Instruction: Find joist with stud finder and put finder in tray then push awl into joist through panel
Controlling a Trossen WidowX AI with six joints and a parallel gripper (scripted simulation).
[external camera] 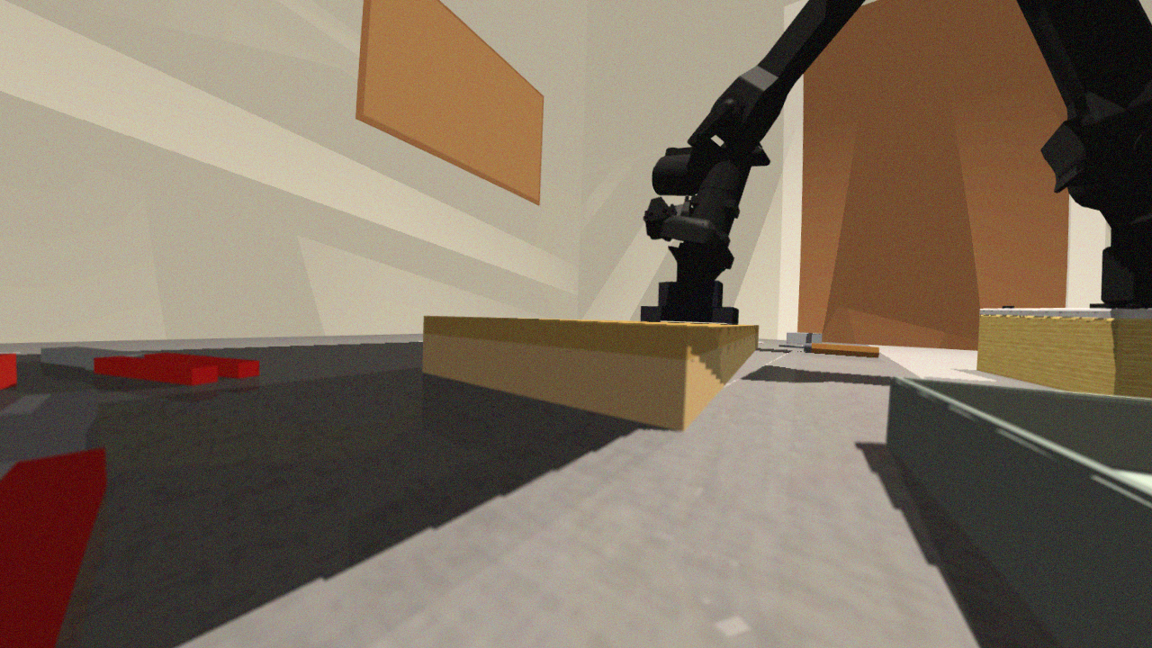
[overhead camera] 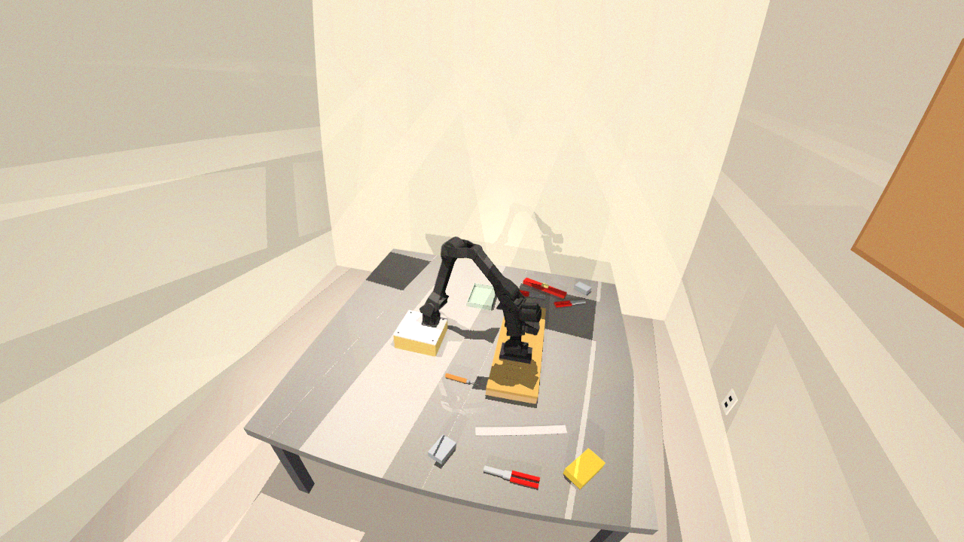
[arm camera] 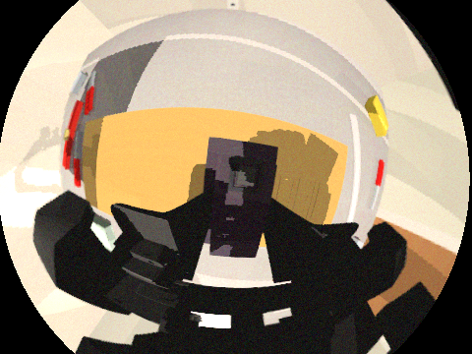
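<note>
Now: gripper tip 19 cm past the pale green tray, 40 cm to the right of it and 5 cm above it. Round my gripper tip: white strip: 4 cm ahead, 31 cm to the right, 6 cm below; stud finder: 1 cm ahead, 2 cm above; awl: 18 cm behind, 13 cm to the right, 6 cm below.
</note>
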